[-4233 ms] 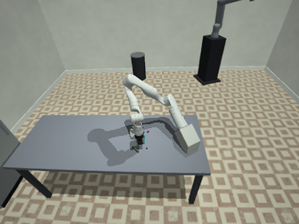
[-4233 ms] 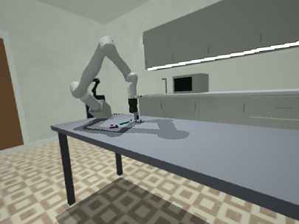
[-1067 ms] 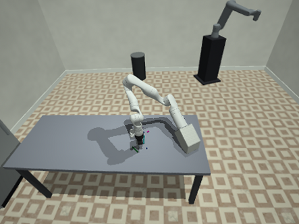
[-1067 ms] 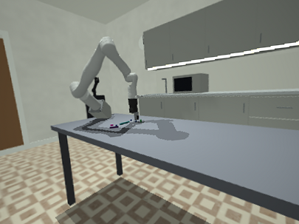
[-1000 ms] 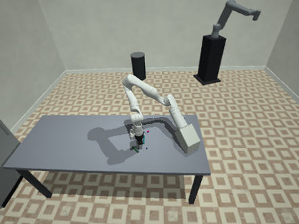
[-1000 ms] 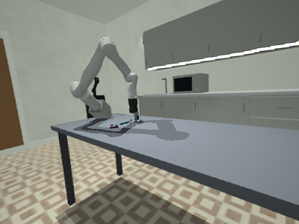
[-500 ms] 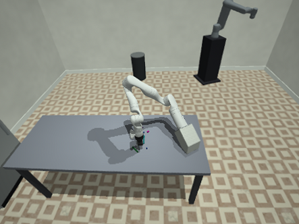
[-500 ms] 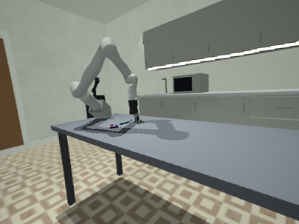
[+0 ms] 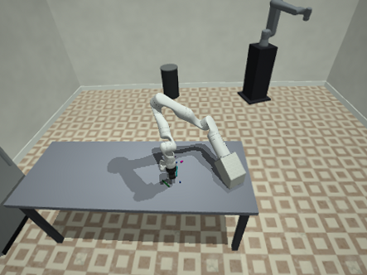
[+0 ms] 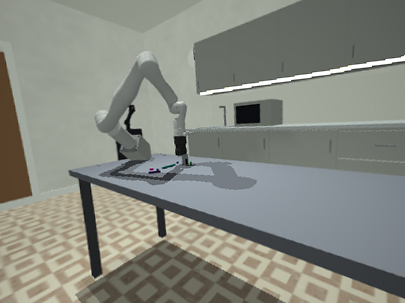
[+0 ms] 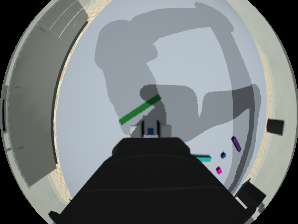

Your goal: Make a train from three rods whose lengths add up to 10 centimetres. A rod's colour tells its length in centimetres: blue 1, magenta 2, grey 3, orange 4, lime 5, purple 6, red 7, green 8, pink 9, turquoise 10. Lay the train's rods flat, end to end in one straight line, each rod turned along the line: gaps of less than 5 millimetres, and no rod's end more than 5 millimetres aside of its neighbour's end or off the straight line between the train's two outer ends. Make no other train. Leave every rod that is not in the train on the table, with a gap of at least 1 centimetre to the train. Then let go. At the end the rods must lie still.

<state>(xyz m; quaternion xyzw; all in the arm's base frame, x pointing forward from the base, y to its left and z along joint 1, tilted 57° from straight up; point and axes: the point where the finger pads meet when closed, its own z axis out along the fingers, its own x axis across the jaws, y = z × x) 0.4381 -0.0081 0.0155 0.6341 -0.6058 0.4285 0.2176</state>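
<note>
Right now the green rod is 3 cm ahead of my hand, 1 cm to the left of it and 1 cm below it. Also, from my hand: magenta rod (16 cm to the right, 14 cm behind, 1 cm below); turquoise rod (8 cm behind, 7 cm to the right, 1 cm below); purple rod (21 cm to the right, 8 cm behind, 1 cm below).
</note>
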